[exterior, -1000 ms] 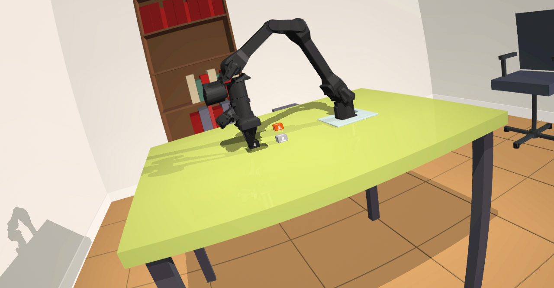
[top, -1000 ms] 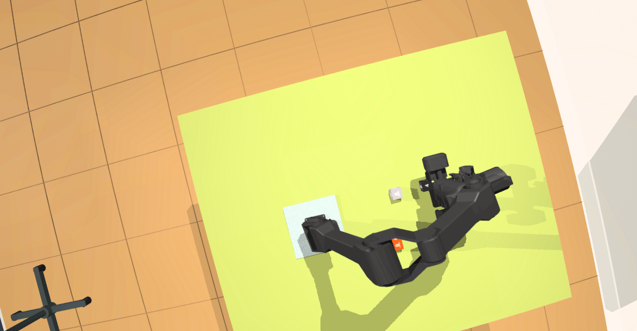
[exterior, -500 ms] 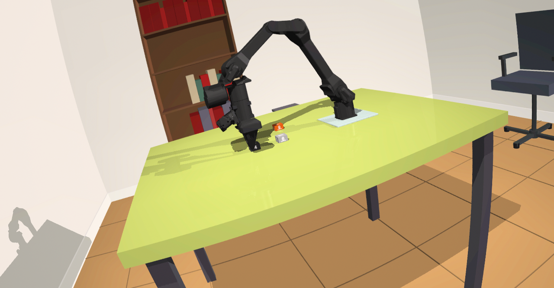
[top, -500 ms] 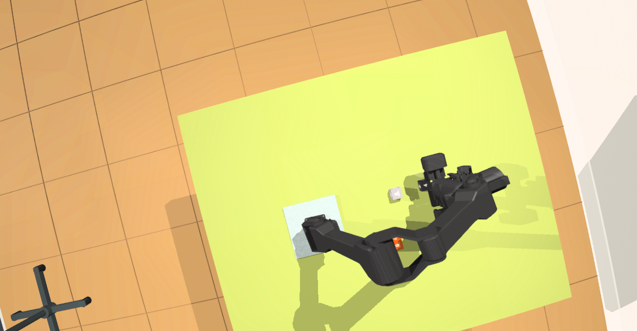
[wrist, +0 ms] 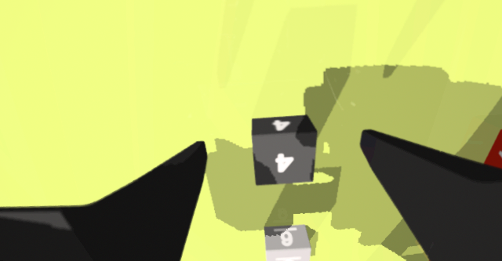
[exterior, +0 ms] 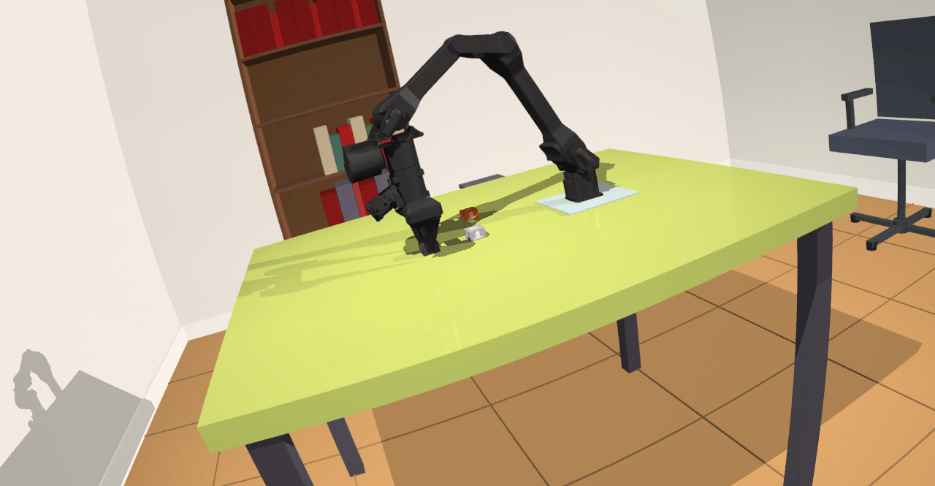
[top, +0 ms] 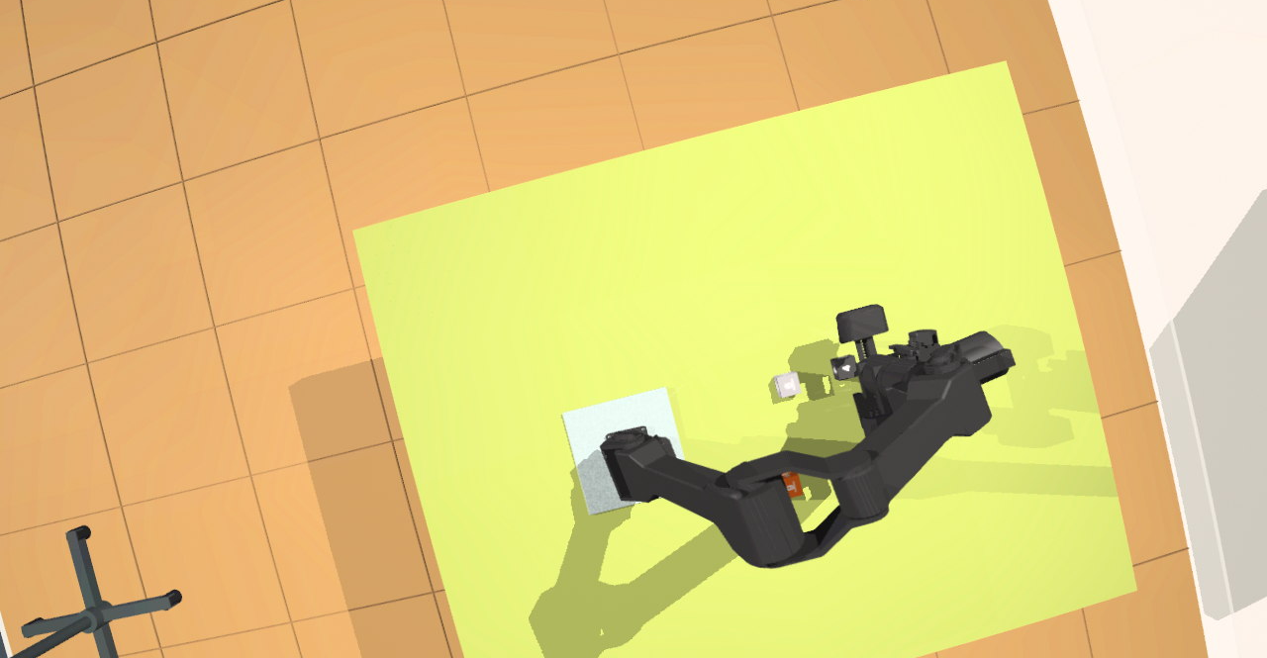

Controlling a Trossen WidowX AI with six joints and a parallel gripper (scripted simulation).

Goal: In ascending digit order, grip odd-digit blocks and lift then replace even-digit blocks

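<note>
My gripper tip is 1 cm past the black block. Round my gripper tip: red block: 2 cm behind, 16 cm to the right; then grey block: 10 cm behind, 1 cm to the right; then orange block: 13 cm behind, 16 cm to the right.
</note>
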